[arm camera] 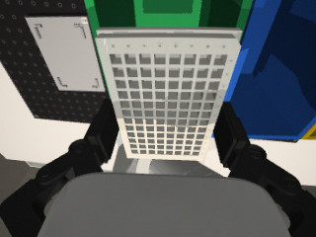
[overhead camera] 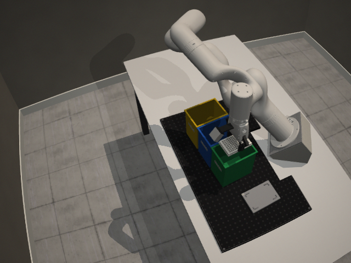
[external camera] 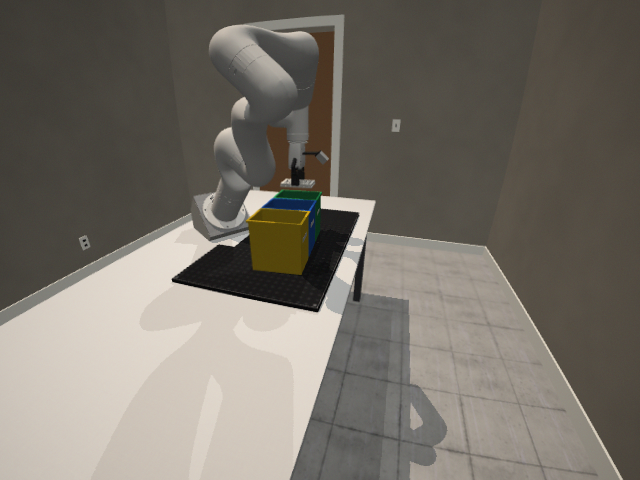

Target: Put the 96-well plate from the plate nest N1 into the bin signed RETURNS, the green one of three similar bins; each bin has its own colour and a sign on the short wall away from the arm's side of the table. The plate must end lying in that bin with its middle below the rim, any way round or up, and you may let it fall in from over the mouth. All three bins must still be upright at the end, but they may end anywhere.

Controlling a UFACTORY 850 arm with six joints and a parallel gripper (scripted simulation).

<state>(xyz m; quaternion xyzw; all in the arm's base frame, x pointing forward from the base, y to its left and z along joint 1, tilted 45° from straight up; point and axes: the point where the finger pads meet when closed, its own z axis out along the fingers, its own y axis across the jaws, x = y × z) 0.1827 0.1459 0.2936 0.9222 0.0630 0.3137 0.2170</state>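
Now: the white 96-well plate 1 cm below my hand. Round my hand: yellow bin (26 cm to the right, 15 cm below, 1 cm behind); blue bin (15 cm below, 13 cm to the right); green bin (15 cm below).
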